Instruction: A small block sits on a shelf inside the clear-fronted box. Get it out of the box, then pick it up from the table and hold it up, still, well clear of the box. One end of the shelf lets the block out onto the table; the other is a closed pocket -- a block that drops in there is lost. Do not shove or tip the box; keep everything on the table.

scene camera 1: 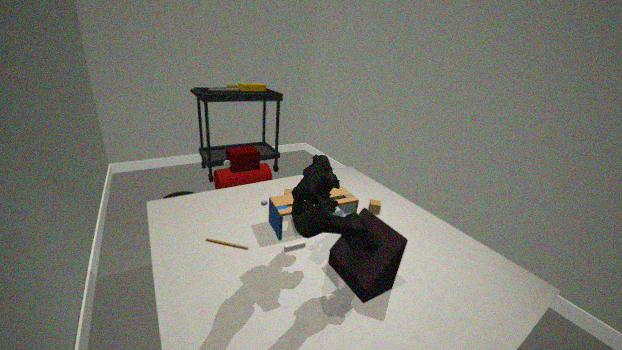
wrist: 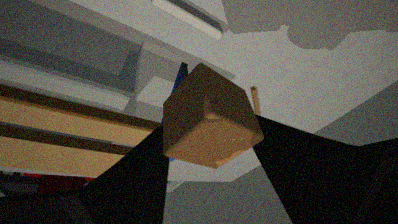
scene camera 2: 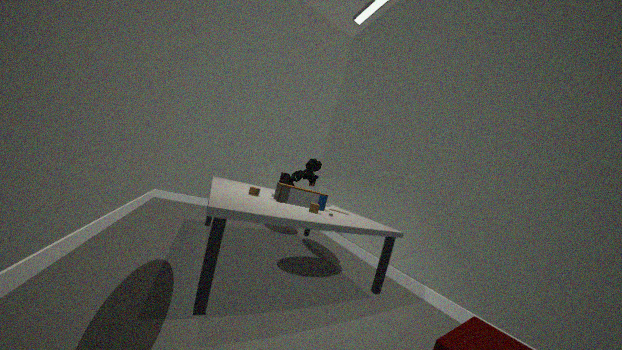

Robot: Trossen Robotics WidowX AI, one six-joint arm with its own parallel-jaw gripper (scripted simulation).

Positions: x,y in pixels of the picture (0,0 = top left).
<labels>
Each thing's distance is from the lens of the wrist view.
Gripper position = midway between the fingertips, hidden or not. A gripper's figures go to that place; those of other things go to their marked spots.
gripper (wrist: 206,127): 11 cm
tan block (wrist: 208,120): 7 cm
</labels>
